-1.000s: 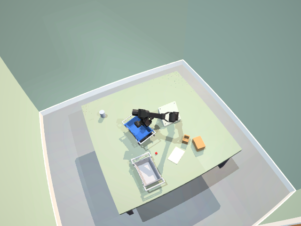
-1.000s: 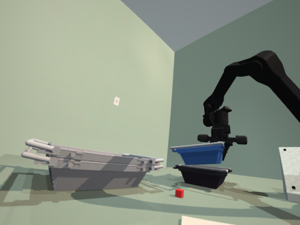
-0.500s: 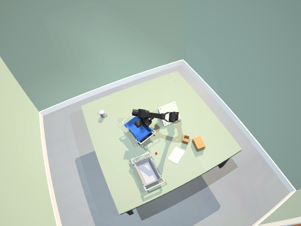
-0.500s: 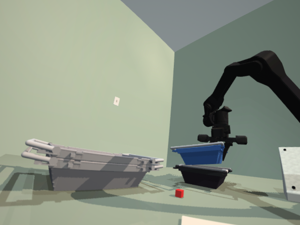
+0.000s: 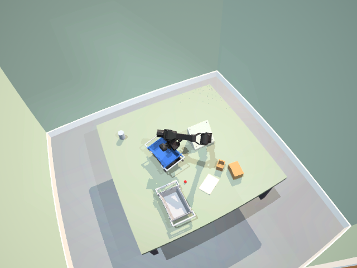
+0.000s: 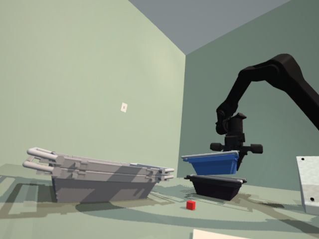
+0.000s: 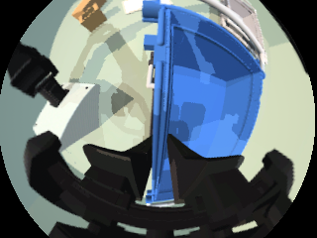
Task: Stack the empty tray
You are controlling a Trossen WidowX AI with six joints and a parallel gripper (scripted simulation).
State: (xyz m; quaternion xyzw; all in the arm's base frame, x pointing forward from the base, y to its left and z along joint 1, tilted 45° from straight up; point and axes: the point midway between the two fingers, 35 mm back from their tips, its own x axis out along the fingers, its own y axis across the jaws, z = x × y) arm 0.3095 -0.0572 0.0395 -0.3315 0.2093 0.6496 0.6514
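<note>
Now: gripper tip 7 cm short of the blue tray, 1 cm to the right of it and 2 cm below it. Also, from my gripper tip: sheet: 14 cm behind, 38 cm to the left, 9 cm below.
</note>
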